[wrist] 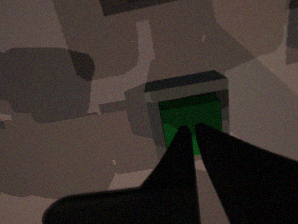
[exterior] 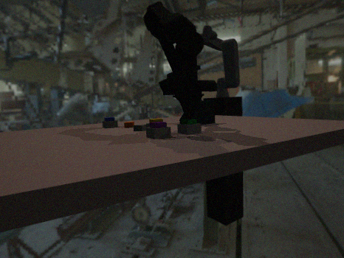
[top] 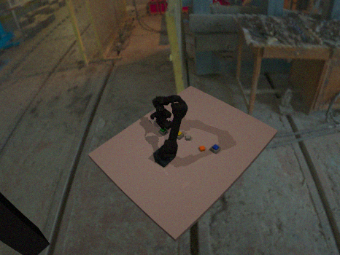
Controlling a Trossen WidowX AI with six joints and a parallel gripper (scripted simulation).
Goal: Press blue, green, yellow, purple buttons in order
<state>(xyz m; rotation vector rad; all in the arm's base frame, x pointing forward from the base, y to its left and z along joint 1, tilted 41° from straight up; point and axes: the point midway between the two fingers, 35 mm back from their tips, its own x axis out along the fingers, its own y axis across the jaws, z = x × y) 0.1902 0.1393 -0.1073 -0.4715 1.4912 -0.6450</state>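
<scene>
Right now my gripper tip is 1 cm above the green button. Round my gripper tip: yellow button: 12 cm to the right, 4 cm ahead, 1 cm below; then purple button: 10 cm ahead, 1 cm to the right, 1 cm below; then grey block: 19 cm to the right, 6 cm ahead, 3 cm below.
</scene>
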